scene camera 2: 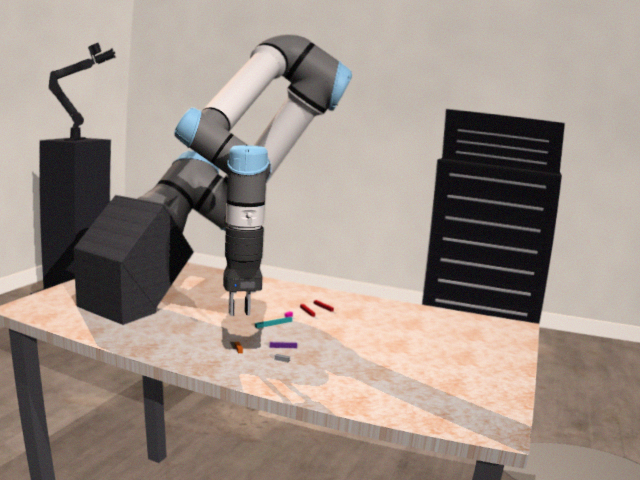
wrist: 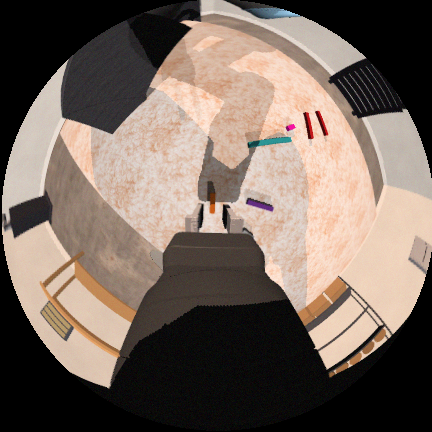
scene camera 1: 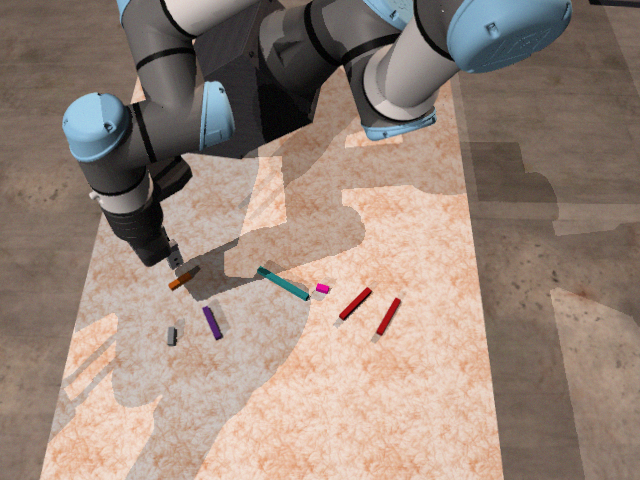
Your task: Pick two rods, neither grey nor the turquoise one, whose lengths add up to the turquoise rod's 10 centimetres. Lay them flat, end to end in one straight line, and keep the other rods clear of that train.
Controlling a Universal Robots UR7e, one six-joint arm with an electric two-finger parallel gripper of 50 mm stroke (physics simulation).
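Places are measured from the arm's base along level axes (x ahead, y left, z up), in metres.
Pixels of known places: gripper, between the fingertips: (scene camera 2: 239,313) (wrist: 212,211) (scene camera 1: 171,258); arm's base, origin of its link: (scene camera 2: 154,223) (scene camera 1: 289,54).
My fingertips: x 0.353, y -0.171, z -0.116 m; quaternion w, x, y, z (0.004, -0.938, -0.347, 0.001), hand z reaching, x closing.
Observation:
For each thing: its top centre in the pictures, then the offset to it from my fingertips. Level surfaces: height alone.
- orange rod, centre of its top: (scene camera 1: 179,279) (wrist: 212,203) (scene camera 2: 238,345) dx +0.000, dy -0.001, dz -0.071 m
- purple rod, centre of its top: (scene camera 1: 211,321) (wrist: 260,205) (scene camera 2: 283,343) dx +0.076, dy +0.063, dz -0.071 m
- turquoise rod, centre of its top: (scene camera 1: 282,281) (wrist: 271,140) (scene camera 2: 273,320) dx -0.002, dy +0.174, dz -0.071 m
- small magenta rod, centre of its top: (scene camera 1: 322,287) (scene camera 2: 288,312) (wrist: 291,126) dx +0.005, dy +0.242, dz -0.071 m
- short grey rod, centre of its top: (scene camera 1: 170,335) (scene camera 2: 282,355) dx +0.102, dy +0.001, dz -0.071 m
- table, height of its surface: dz -0.081 m
My gripper (scene camera 2: 239,314) (wrist: 212,211) is open and empty, raised above the table. An orange rod (scene camera 1: 180,281) (scene camera 2: 238,347) (wrist: 212,203) lies flat on the table below the fingers. A purple rod (scene camera 1: 211,322) (scene camera 2: 283,345) (wrist: 260,204) lies to its right, apart from it. The turquoise rod (scene camera 1: 283,283) (scene camera 2: 274,322) (wrist: 270,142) lies near the middle, with a small magenta rod (scene camera 1: 322,288) (scene camera 2: 288,314) (wrist: 291,127) close to one end. Two red rods (scene camera 1: 355,303) (scene camera 1: 388,316) (scene camera 2: 307,310) (scene camera 2: 323,305) (wrist: 309,125) (wrist: 321,123) lie apart from each other, farther right.
A short grey rod (scene camera 1: 171,336) (scene camera 2: 282,357) lies near the purple rod. The robot's dark base block (scene camera 2: 124,263) (wrist: 105,75) stands on the table (scene camera 1: 361,403) (scene camera 2: 413,361). A black cabinet (scene camera 2: 491,222) stands beyond the table.

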